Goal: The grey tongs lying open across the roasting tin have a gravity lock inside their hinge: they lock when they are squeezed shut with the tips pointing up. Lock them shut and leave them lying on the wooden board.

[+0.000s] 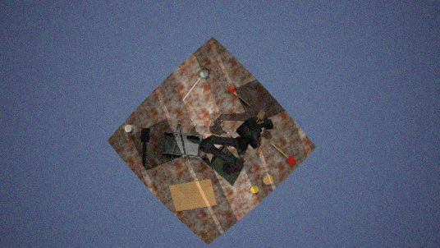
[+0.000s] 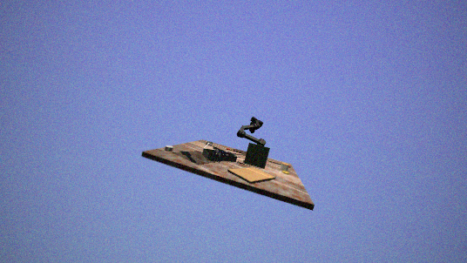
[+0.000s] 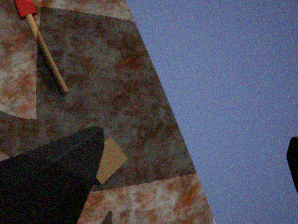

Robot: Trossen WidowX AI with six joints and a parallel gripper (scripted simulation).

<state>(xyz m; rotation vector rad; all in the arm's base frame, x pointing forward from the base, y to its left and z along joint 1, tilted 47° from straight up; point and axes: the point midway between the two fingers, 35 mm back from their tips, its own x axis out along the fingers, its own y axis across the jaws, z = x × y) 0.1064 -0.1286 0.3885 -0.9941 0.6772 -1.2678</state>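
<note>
Now: gripper tip 260 mm short of the grey roasting tin, 520 mm to the right of it and 290 mm above it. From my gripper tip the other things lie so: black spatula 490 mm ahead, 750 mm to the left, 310 mm below; then small white disc 680 mm ahead, 750 mm to the left, 300 mm below; then wooden board 90 mm behind, 790 mm to the left, 310 mm below.
</note>
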